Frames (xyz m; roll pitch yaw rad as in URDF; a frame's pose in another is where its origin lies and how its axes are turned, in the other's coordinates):
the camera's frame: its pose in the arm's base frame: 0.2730 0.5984 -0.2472 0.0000 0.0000 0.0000
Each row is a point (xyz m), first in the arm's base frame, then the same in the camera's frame.
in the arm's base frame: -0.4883 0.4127 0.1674
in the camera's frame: -0.7613 -0.1857 0.4146
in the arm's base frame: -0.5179 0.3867 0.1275
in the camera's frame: -0.7909 -0.2117 0.3747
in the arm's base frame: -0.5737 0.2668 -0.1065
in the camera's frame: -0.8467 -0.3316 0.1407
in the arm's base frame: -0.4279 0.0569 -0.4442
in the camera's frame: -0.7009 -0.5415 -0.1970
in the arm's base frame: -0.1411 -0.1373 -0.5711
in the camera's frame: -0.4141 -0.7357 -0.3239
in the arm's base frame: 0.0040 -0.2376 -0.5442
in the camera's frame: -0.2690 -0.8360 -0.2970
